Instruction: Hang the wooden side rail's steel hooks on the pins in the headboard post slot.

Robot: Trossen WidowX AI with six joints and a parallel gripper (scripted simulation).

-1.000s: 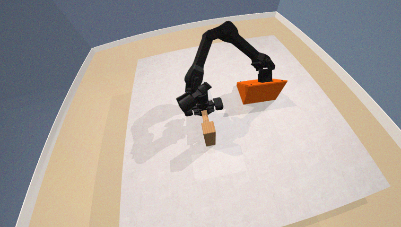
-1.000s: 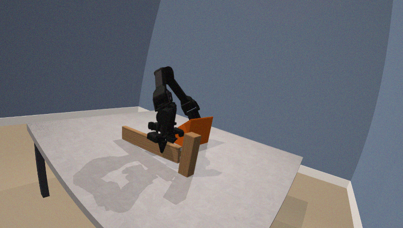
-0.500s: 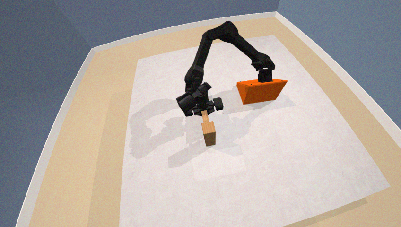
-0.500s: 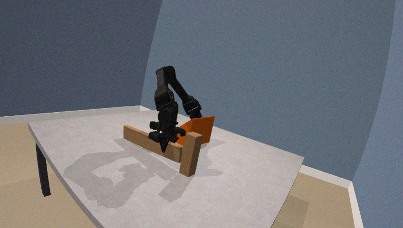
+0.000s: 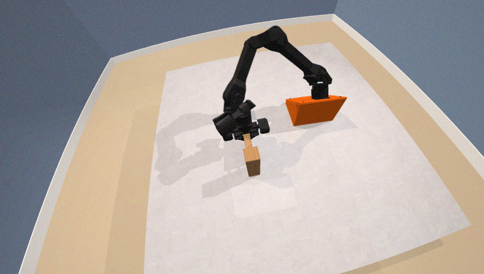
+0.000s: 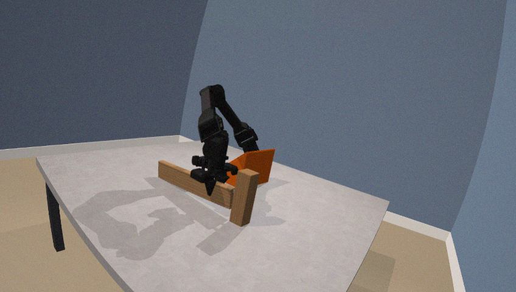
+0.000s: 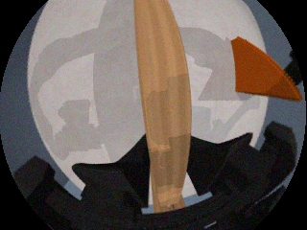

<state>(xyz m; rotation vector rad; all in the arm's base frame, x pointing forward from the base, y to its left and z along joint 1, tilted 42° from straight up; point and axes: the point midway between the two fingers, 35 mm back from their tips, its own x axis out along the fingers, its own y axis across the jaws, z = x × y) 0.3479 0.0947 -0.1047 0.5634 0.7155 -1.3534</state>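
The headboard post lies 130 mm to the left of my gripper tip, 40 mm above it and 20 mm behind it.
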